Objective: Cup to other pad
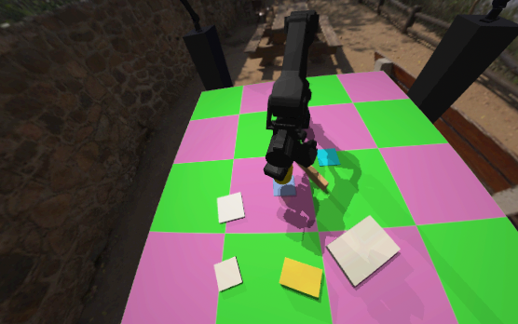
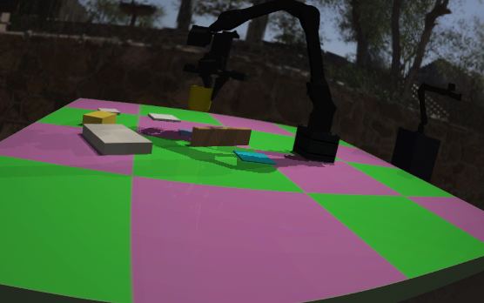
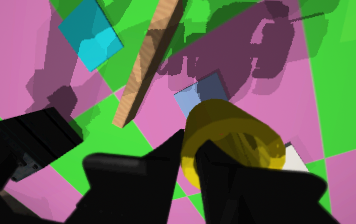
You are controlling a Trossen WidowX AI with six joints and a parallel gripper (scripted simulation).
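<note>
The teal pad is 130 mm behind my gripper tip, 170 mm to the left of it and 110 mm below it. Round my gripper tip: light blue pad 30 mm ahead, 10 mm to the right, 110 mm below; yellow cup 20 mm ahead, 10 mm to the right; wooden bar 50 mm behind, 80 mm to the left, 90 mm below.
</note>
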